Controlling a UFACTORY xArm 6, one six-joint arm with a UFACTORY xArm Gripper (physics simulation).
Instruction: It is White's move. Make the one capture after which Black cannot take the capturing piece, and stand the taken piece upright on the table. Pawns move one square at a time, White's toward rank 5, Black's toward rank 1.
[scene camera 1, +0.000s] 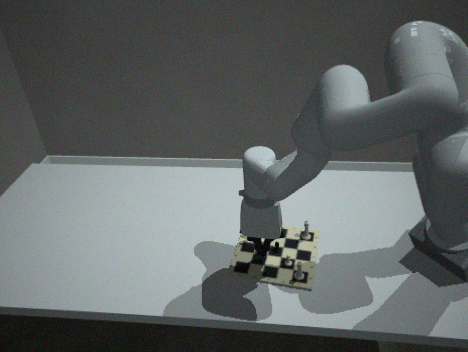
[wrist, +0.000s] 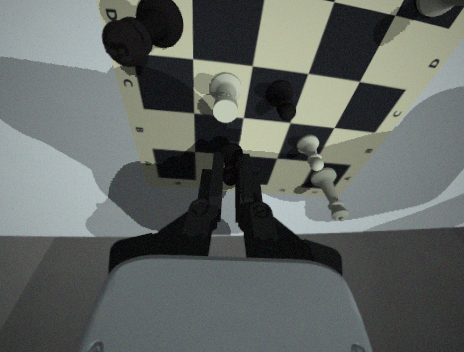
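Pixels of known places: gripper, fingertip midpoint: (scene camera 1: 262, 251) (wrist: 230, 167); arm's base, link origin: (scene camera 1: 454, 228).
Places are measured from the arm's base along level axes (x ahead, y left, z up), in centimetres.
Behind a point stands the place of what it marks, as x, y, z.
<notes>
My gripper (scene camera 1: 260, 251) {46.1, 8.6, -7.4} (wrist: 230, 167) {46.1, 8.6, -7.4} is shut on a black pawn (wrist: 230, 154) {46.1, 7.6, -7.7}, held a little above the board near its row A edge. A second black pawn (scene camera 1: 276, 246) {42.9, 4.8, -8.6} (wrist: 281, 98) {43.1, 3.9, -9.1} stands on a dark square. A pale flat-topped piece (wrist: 225, 96) {46.7, 3.5, -7.7} stands on the light square beside it. A white pawn (scene camera 1: 288, 261) {39.2, 8.8, -9.5} (wrist: 309, 149) {39.5, 8.1, -9.4} and a taller white piece (scene camera 1: 300, 270) {35.8, 12.8, -8.1} (wrist: 331, 191) {36.3, 12.0, -8.2} stand close together. Another white piece (scene camera 1: 306, 230) {35.4, -2.0, -7.8} (wrist: 434, 6) {35.9, -1.6, -9.9} stands near a corner, partly cut off in the wrist view. A large black piece (wrist: 142, 34) {50.1, 0.4, -6.1} stands near a D label; the arm hides it in the scene view.
The chessboard (scene camera 1: 316, 250) {32.3, 2.5, -10.6} (wrist: 131, 106) {53.6, 5.9, -10.6} lies on the white table (scene camera 1: 125, 225) {89.7, 0.5, -11.2}. The arm's shadows fall across the board and the table. The robot base (scene camera 1: 440, 262) {1.7, 2.7, -9.4} stands right of the board, and a low raised rim (scene camera 1: 150, 161) {94.5, -31.9, -11.2} runs along the table's back edge.
</notes>
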